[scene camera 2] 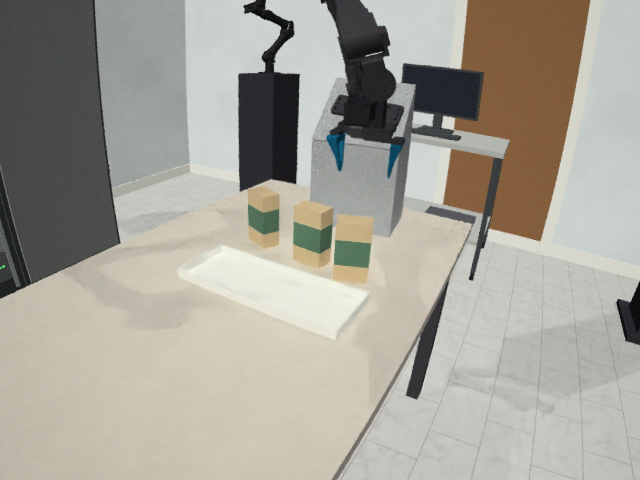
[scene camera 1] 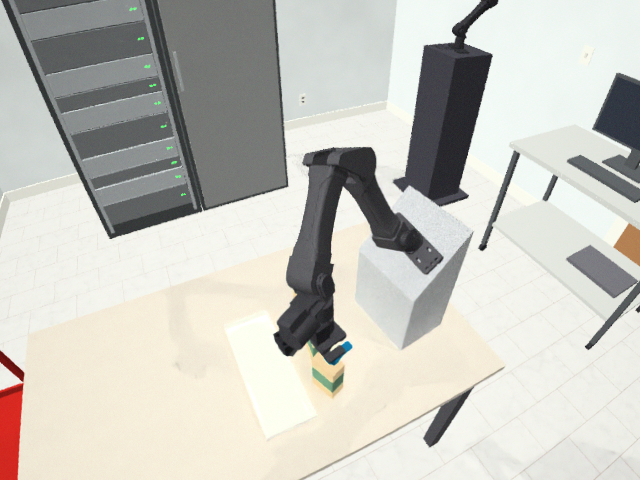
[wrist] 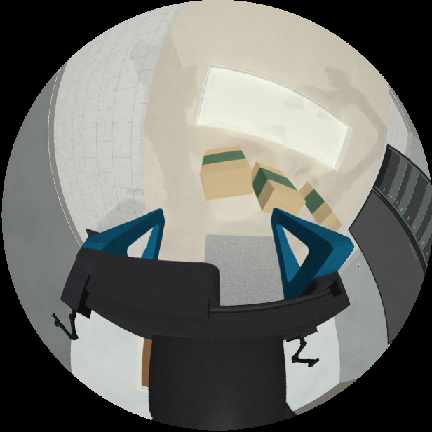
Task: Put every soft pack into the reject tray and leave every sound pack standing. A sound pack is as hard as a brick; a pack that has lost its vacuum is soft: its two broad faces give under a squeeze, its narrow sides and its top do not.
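Three tan packs with green bands stand upright in a row beside the white reject tray (scene camera 1: 268, 382) (scene camera 2: 268, 291) (wrist: 270, 105), which is empty. The right pack in scene camera 2 (scene camera 2: 353, 253) also shows in scene camera 1 (scene camera 1: 328, 376) and the wrist view (wrist: 226, 177). The middle pack (scene camera 2: 312, 236) (wrist: 277, 190) is mostly hidden by the arm in scene camera 1. The left pack (scene camera 2: 263, 219) (wrist: 320, 205) is almost wholly hidden there. My gripper (scene camera 2: 364, 173) (wrist: 217, 213) is open and empty, above and apart from the packs, fingers pointing down. Softness cannot be seen.
The arm is mounted on a grey block (scene camera 1: 385, 294) (scene camera 2: 356, 196) (wrist: 245, 270) behind the packs. The table (scene camera 1: 129, 387) (scene camera 2: 155, 372) has its edge beyond the right pack in scene camera 2. A dark cabinet (scene camera 1: 222, 103) (scene camera 2: 51, 129) stands past the table's far side.
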